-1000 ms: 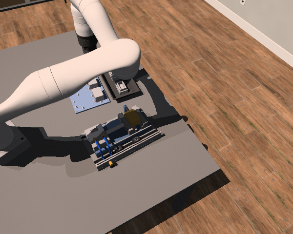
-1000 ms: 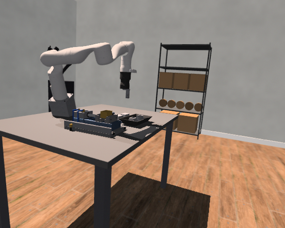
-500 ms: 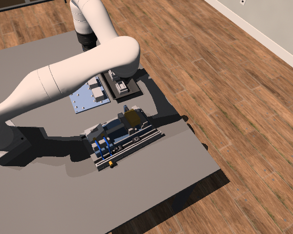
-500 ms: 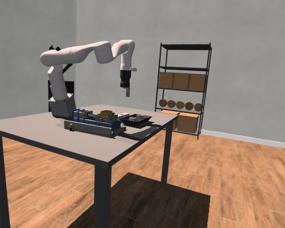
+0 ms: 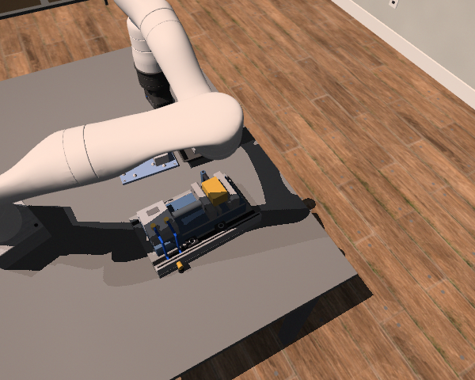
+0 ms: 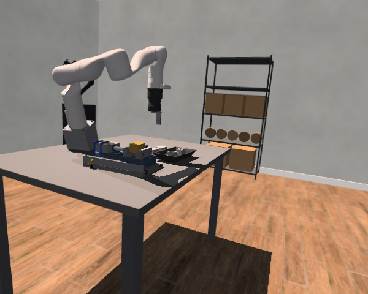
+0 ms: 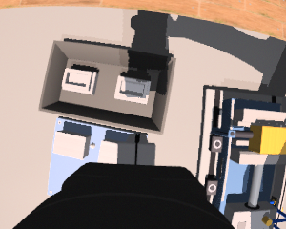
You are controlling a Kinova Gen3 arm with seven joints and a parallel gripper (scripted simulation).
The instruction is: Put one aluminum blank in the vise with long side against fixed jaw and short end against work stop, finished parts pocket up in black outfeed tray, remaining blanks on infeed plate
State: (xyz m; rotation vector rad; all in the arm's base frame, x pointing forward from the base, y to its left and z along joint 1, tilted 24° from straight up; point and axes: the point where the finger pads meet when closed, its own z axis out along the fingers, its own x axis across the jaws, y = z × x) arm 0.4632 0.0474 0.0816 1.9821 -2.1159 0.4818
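The yellow brass blank is 210 mm to the right of my hand, 100 mm below it and 20 mm behind it. Also, from my hand: vise: 200 mm to the right, 160 mm below, 80 mm behind; then fixed jaw: 210 mm to the right, 130 mm below, 20 mm ahead; then infeed plate: 200 mm below, 100 mm to the left, 70 mm behind.
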